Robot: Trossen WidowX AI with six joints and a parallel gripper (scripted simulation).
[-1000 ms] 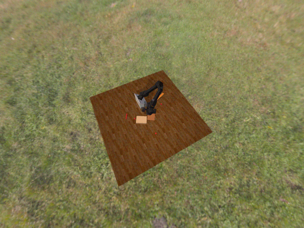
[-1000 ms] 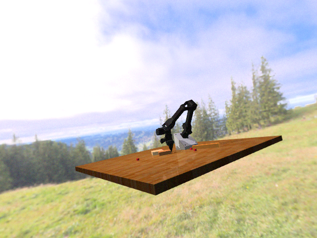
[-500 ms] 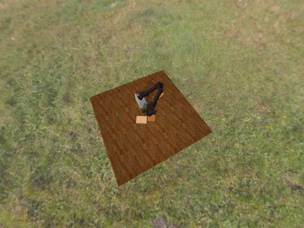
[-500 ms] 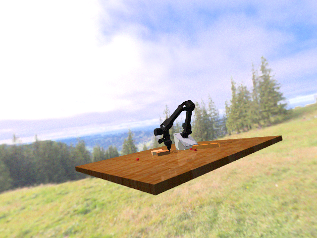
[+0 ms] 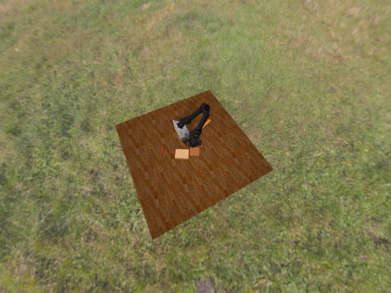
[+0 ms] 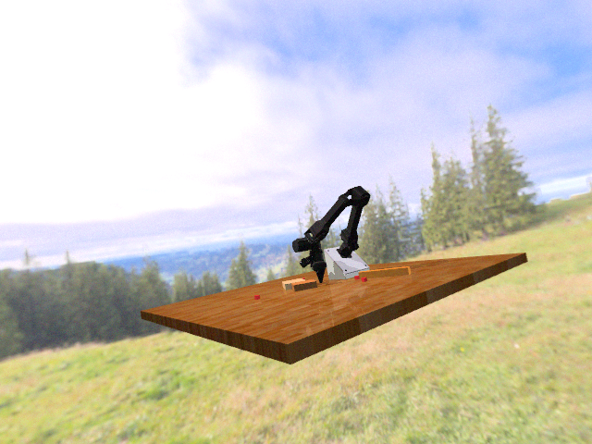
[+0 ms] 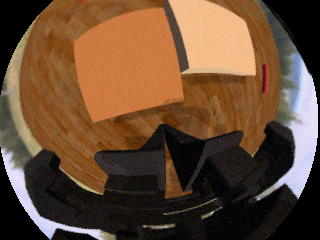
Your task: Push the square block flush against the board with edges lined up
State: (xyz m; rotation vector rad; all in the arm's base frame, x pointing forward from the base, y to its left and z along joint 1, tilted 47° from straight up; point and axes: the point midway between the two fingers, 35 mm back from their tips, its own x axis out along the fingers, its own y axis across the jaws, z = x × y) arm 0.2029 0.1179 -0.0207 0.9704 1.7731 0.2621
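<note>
Right now the orange-brown square block is 9 cm ahead of my gripper tip, 1 cm to the right of it and 1 cm above it. The rest, counted from my gripper tip: tan board 6 cm ahead, 14 cm to the right, 1 cm above; long orange bar 19 cm behind, 22 cm to the left, 1 cm above.
</note>
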